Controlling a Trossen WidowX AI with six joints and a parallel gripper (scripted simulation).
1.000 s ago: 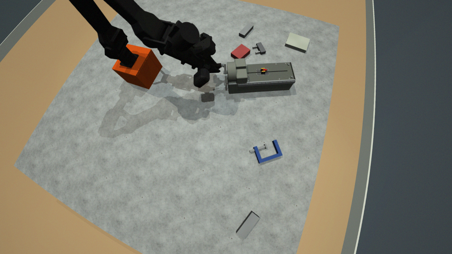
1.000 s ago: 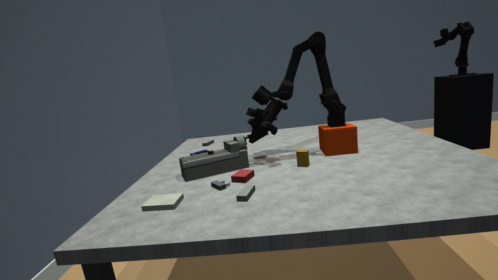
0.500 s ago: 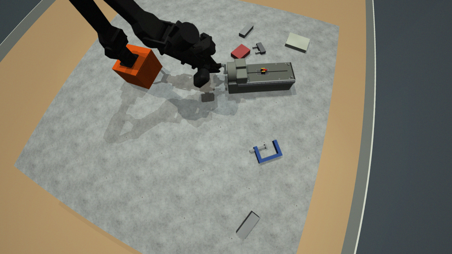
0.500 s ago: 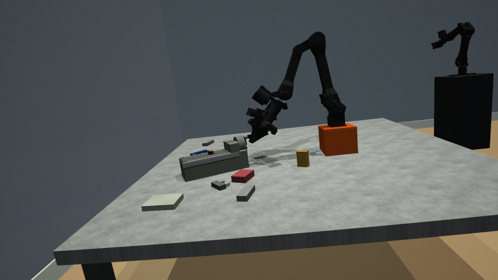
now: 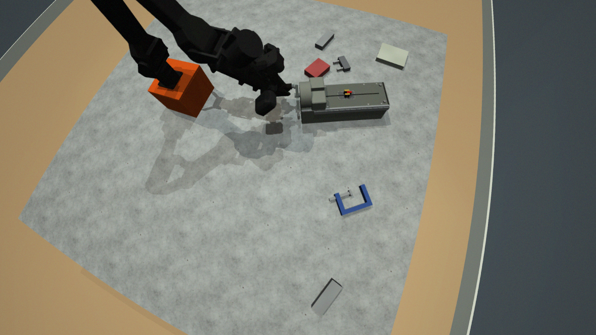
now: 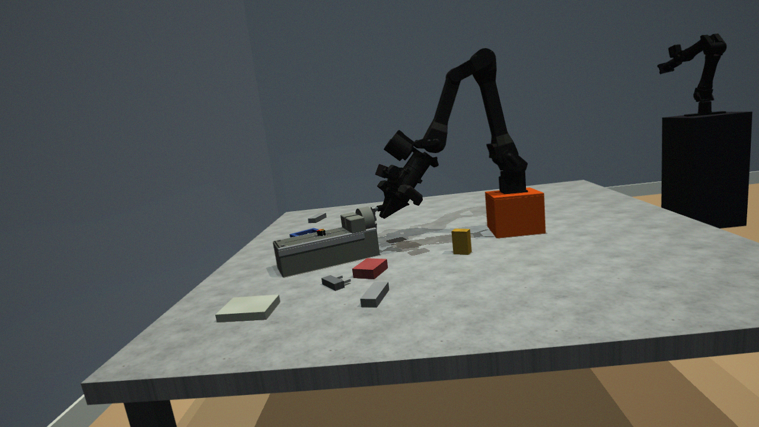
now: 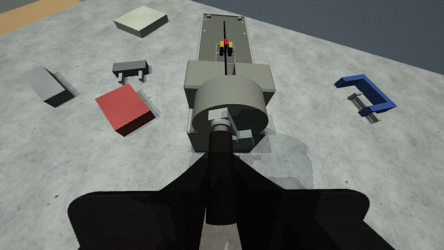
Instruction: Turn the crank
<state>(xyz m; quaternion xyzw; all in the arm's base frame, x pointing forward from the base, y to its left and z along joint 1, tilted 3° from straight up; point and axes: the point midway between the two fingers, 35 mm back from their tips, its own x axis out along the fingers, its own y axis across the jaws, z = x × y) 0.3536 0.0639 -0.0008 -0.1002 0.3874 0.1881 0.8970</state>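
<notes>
Right now the black crank handle is 10 mm behind my gripper tip, 10 mm to the right of it and 30 mm above it. The rest, counted from my gripper tip: red pointer: 160 mm ahead, 60 mm to the left, 10 mm below; then yellow block: 200 mm behind, 100 mm to the left, 60 mm below; then red block: 30 mm ahead, 180 mm to the left, 80 mm below.
</notes>
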